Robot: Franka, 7 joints.
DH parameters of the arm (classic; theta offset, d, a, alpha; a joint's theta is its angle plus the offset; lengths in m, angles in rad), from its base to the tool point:
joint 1: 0 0.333 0 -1.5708
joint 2: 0 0 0 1.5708
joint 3: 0 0.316 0.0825 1.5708
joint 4: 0 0 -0.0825 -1.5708
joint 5: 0 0.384 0 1.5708
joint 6: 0 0 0.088 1.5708
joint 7: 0 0.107 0 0
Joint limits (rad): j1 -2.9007..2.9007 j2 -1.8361..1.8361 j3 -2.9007..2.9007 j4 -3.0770..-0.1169 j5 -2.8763..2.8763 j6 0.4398..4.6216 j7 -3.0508..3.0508
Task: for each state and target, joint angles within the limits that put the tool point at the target. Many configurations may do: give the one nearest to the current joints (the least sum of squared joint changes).
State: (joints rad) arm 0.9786 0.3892 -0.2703 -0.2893 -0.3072 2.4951 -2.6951
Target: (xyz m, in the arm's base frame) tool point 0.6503 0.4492 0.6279
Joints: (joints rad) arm 0.7554 0.7918 -0.3236 -0.6826 -0.3048 2.3384 -2.6951
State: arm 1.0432 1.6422 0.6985 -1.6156 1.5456 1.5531 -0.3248
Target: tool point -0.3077 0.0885 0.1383
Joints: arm 1.0943 1.6724 0.6860 -2.5874 1.2355 1.3585 -0.3248
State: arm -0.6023 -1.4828 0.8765 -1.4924 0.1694 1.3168 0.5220
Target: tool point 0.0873 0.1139 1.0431
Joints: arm -0.7231 -0.8335 0.2572 -1.1935 0.0686 1.7096 0.5220
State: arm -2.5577 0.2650 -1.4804 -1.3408 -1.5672 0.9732 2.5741
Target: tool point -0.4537 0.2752 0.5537
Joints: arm -2.4746 0.4881 -1.1741 -1.8000 -1.3914 0.9735 2.5741
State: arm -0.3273 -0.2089 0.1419 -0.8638 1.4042 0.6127 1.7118
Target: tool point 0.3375 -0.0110 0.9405
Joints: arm -0.4562 -0.0263 0.0085 -0.8758 1.4234 0.7632 1.7118
